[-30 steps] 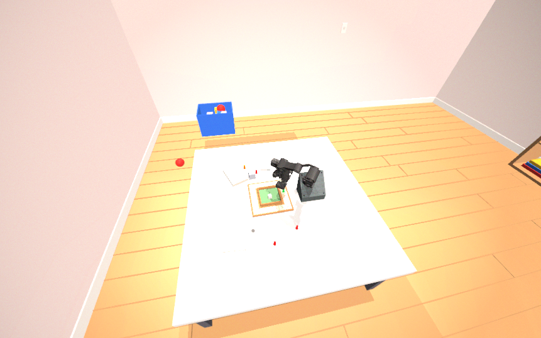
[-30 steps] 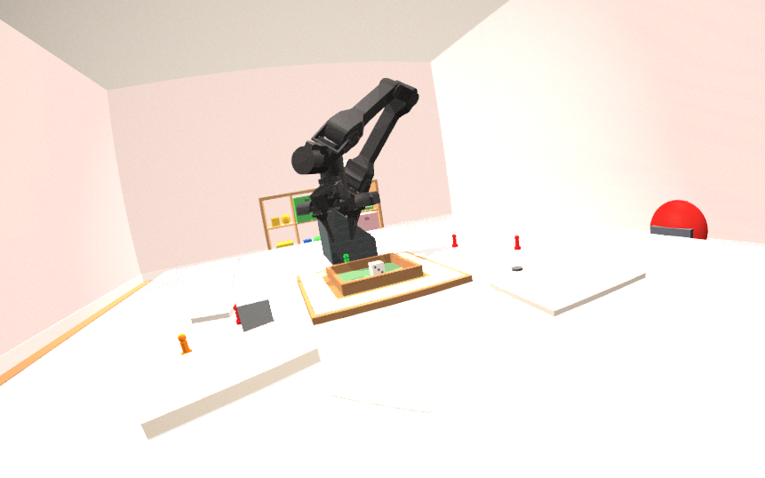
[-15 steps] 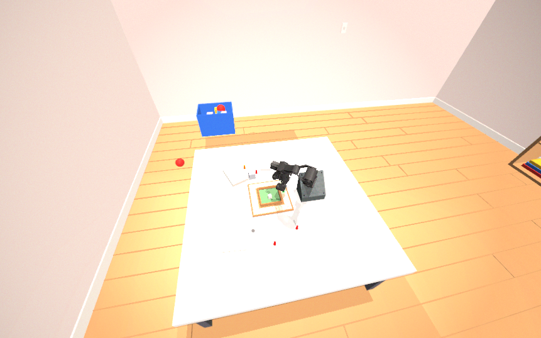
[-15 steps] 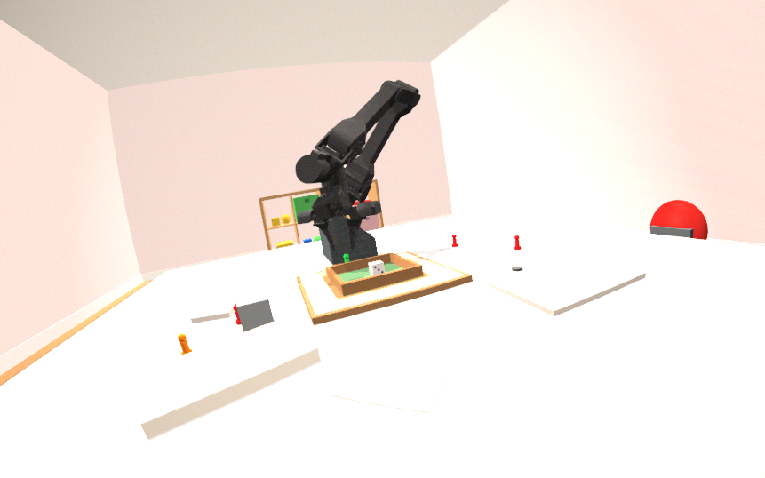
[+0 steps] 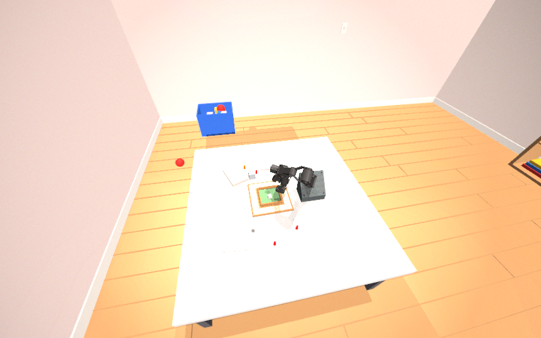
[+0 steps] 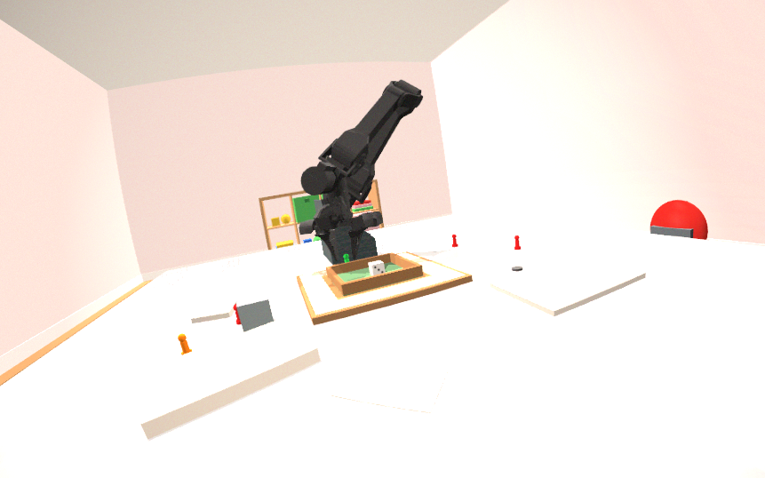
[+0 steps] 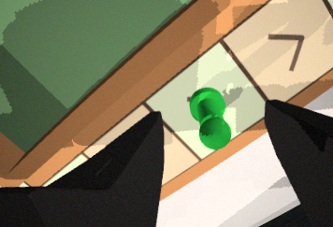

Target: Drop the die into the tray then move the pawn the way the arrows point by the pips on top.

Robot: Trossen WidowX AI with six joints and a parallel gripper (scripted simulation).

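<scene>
Now: gripper tip right at the green pawn. From my gripper tip the other things lie so: grey block: 180 mm ahead, 230 mm to the right, 10 mm below; green tray floor: 110 mm ahead, 10 mm to the left, 30 mm below; white die: 110 mm ahead, 20 mm to the left, 10 mm below.
</scene>
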